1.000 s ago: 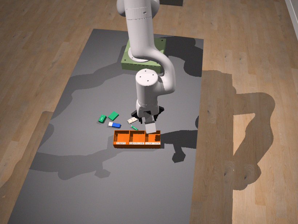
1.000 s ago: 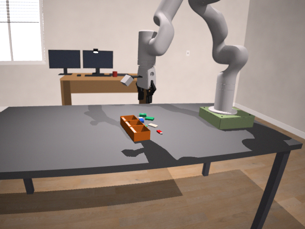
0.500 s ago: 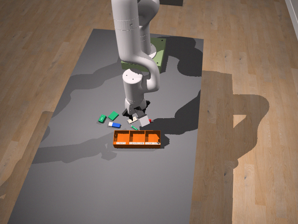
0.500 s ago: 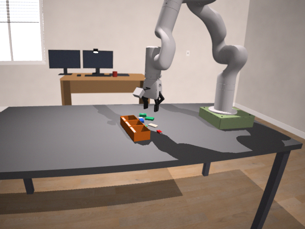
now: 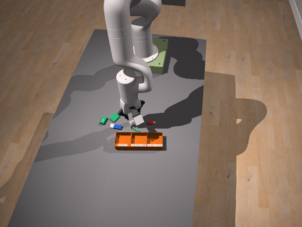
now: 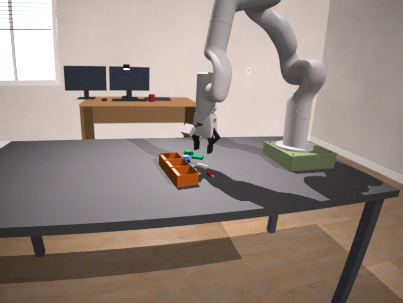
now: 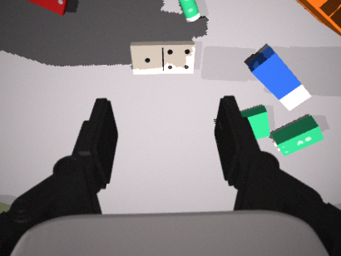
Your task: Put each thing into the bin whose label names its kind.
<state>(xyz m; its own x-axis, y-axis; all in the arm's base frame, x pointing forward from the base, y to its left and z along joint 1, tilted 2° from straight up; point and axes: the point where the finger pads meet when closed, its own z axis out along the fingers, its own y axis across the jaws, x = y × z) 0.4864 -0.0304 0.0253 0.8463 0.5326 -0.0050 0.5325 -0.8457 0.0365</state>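
Now: the white domino 80 mm below my hand. Round my hand: eraser (40 mm ahead, 100 mm to the right, 80 mm below); then red USB stick (100 mm to the left, 80 mm below); then green cylindrical battery (50 mm ahead, 20 mm to the left, 80 mm below).
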